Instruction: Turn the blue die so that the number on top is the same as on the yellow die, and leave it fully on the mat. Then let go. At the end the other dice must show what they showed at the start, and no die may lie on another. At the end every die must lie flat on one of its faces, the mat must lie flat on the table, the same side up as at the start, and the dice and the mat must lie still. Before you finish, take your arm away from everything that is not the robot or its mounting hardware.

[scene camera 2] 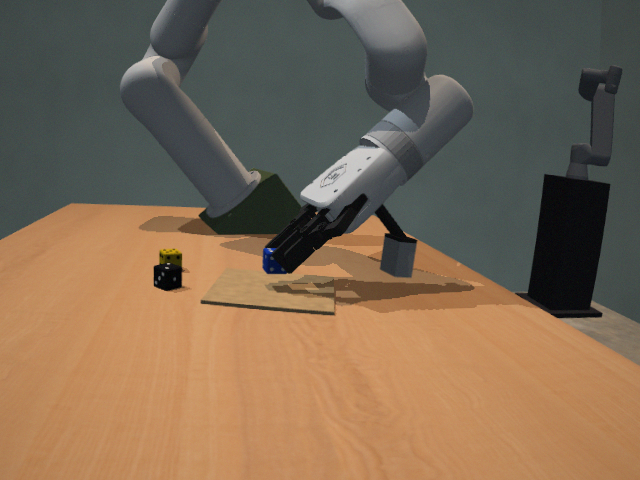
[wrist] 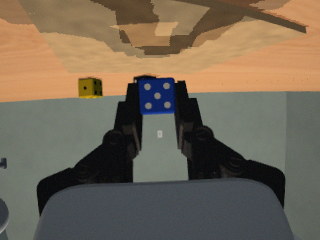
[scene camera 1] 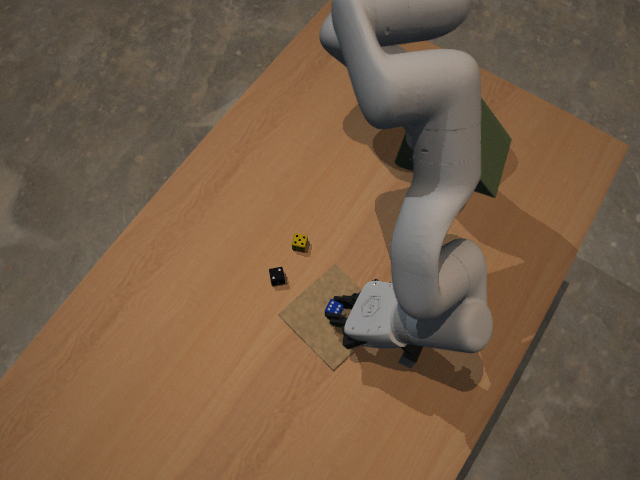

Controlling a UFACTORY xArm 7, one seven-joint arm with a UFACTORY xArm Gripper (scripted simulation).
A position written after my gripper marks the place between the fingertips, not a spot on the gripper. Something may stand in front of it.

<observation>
In view: my gripper (scene camera 2: 276, 261) and a tan mat (scene camera 2: 298, 293).
The tan mat also shows in the wrist view (wrist: 175, 44) and in scene camera 1 (scene camera 1: 305, 315). My gripper is seen too in the wrist view (wrist: 157, 96) and in scene camera 1 (scene camera 1: 334, 310).
</observation>
